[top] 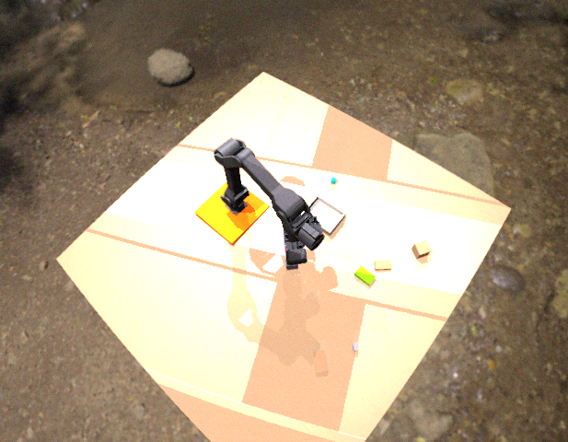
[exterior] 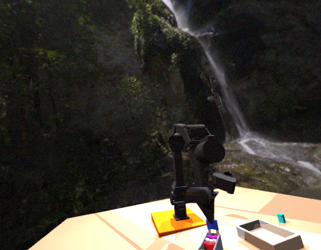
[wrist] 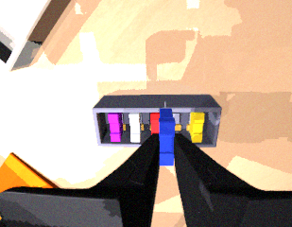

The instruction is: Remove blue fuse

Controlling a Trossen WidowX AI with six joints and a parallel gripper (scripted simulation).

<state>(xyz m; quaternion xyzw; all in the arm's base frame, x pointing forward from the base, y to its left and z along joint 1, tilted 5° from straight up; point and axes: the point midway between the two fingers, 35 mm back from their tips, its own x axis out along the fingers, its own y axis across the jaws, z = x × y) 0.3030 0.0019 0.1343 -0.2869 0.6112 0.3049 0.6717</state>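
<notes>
Right now the tray is 3 cm behind my gripper tip, 18 cm to the left of it and 9 cm below it. Round my gripper tip: red fuse 2 cm behind, 1 cm to the right, 7 cm below; white fuse 3 cm behind, 7 cm below; blue fuse 1 cm below.
</notes>
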